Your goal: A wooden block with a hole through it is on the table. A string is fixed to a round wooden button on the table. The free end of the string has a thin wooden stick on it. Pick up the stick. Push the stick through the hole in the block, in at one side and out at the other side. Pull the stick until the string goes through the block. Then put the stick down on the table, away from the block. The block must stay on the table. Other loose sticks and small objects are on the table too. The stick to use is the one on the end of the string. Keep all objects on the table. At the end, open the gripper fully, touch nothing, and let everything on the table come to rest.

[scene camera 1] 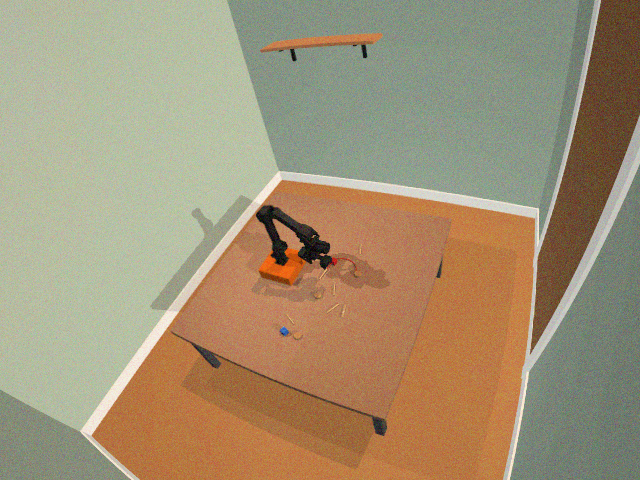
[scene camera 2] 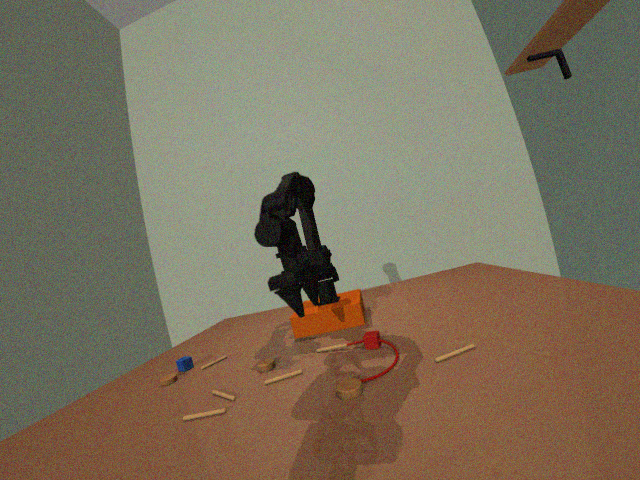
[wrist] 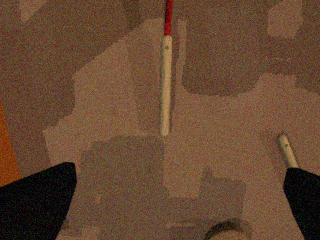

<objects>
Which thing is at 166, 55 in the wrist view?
A thin stick.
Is the gripper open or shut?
Open.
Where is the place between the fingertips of the gripper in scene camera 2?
309, 310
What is the gripper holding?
Nothing.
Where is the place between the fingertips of the gripper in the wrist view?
At 182, 177
</objects>
